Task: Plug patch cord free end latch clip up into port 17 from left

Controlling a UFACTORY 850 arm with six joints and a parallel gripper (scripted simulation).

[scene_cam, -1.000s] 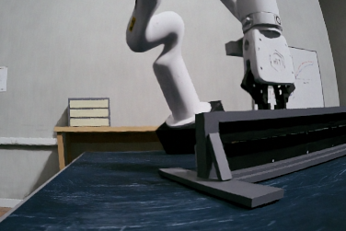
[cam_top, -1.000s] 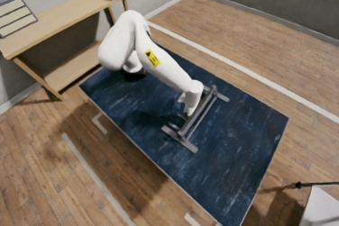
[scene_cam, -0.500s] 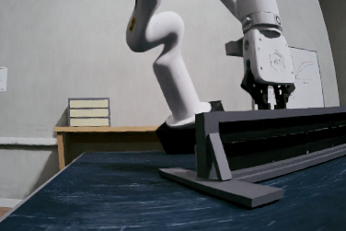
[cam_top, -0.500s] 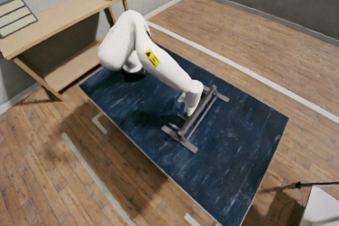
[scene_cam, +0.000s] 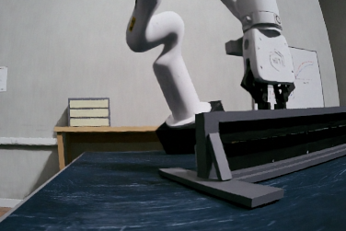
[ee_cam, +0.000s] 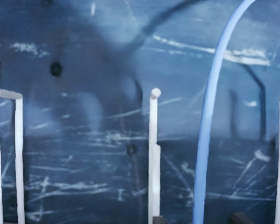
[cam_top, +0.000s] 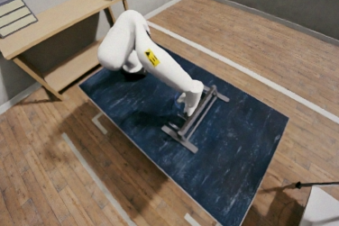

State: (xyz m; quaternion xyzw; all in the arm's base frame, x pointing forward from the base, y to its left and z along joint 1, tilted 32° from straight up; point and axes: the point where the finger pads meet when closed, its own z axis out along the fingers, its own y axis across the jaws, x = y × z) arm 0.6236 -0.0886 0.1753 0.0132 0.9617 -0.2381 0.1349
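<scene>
Right now my hand is 2 cm short of the white plug and 2 cm above it.
</scene>
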